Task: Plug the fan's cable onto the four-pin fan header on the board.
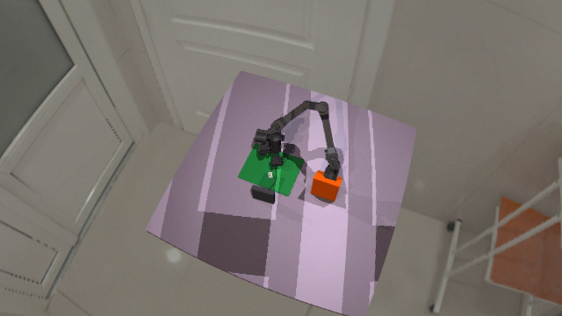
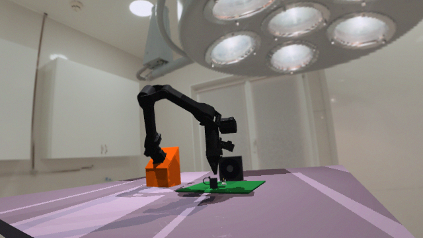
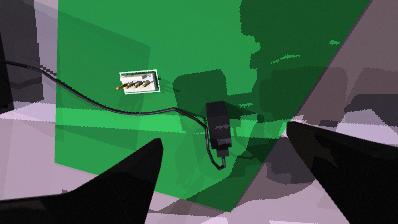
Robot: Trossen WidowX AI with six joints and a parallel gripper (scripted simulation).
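Now: the fan plug 10 mm behind my gripper tip and 40 mm below it. From my gripper tip the other things lie so: black fan: 220 mm to the left; then green board: 20 mm ahead, 40 mm to the left, 80 mm below; then white four-pin header: 10 mm ahead, 80 mm to the left, 60 mm below.
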